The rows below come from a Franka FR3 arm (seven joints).
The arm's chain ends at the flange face. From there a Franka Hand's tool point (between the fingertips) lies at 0.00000 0.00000 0.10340 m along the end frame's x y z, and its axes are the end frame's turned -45 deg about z.
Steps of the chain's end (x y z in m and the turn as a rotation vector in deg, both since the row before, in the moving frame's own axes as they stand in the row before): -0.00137, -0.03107, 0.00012, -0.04, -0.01, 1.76; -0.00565, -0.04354, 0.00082, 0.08, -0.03, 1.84; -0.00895, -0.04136, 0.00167, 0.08, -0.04, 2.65; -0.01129, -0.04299, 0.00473, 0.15, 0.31, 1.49; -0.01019, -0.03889, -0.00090, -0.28, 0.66, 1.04
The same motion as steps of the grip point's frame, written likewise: 0.02094, -0.02290, 0.00012, -0.02, -0.04, 1.76; 0.02686, -0.03492, 0.00082, 0.08, 0.04, 1.84; 0.02297, -0.03573, 0.00167, 0.08, 0.03, 2.65; 0.02300, -0.03817, 0.00473, -0.11, 0.33, 1.49; 0.02077, -0.03350, -0.00091, -0.66, 0.27, 1.04
